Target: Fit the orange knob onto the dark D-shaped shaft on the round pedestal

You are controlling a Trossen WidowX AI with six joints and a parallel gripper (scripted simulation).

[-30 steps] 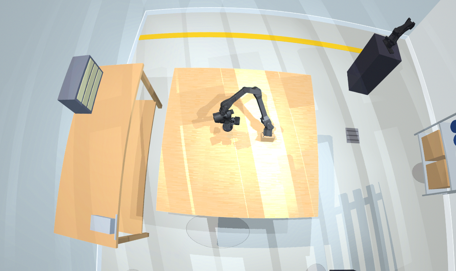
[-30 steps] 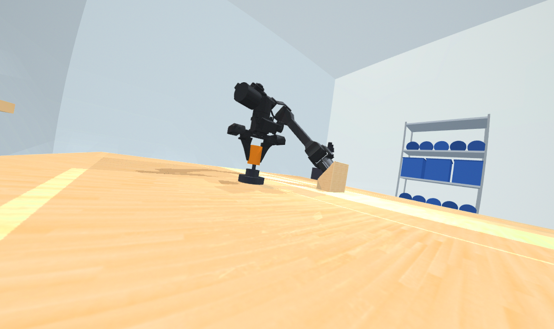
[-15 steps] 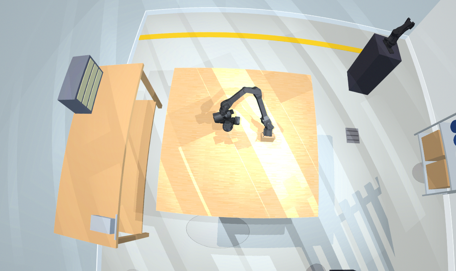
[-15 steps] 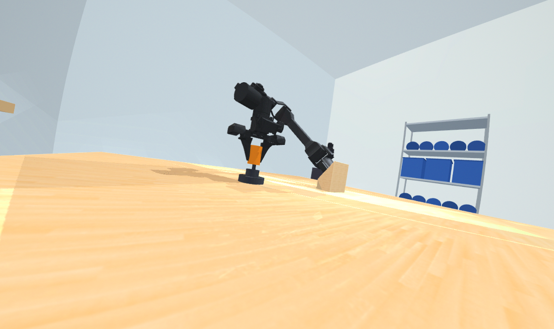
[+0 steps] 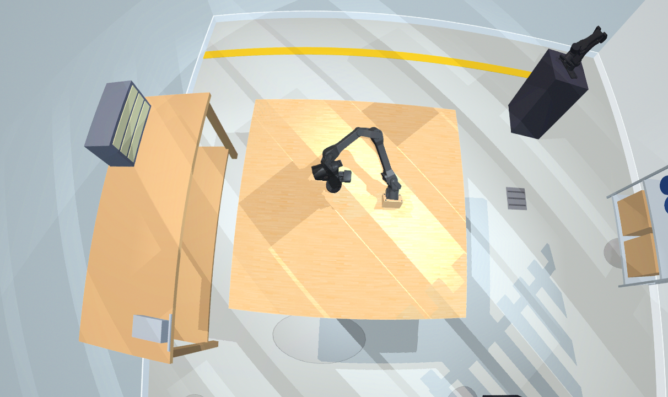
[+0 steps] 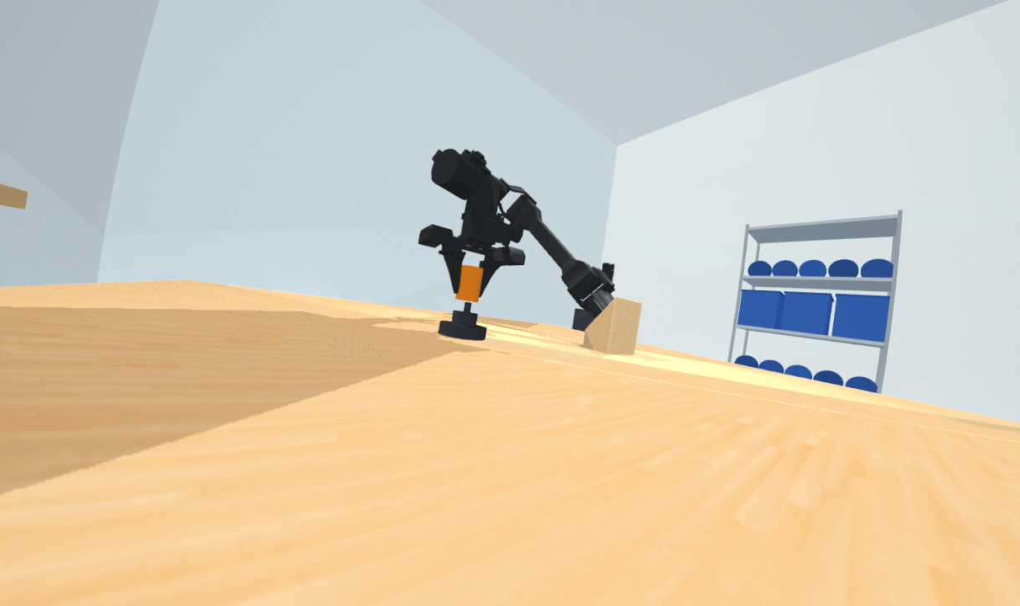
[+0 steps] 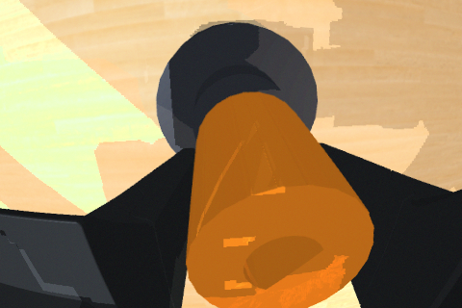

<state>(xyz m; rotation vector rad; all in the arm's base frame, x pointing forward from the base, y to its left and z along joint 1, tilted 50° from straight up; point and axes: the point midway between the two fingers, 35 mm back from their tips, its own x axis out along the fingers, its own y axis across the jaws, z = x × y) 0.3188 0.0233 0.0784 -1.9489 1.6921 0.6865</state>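
Now: the orange knob 2 cm above my gripper tip. The rest, counted from my gripper tip: dark pedestal: 4 cm below.
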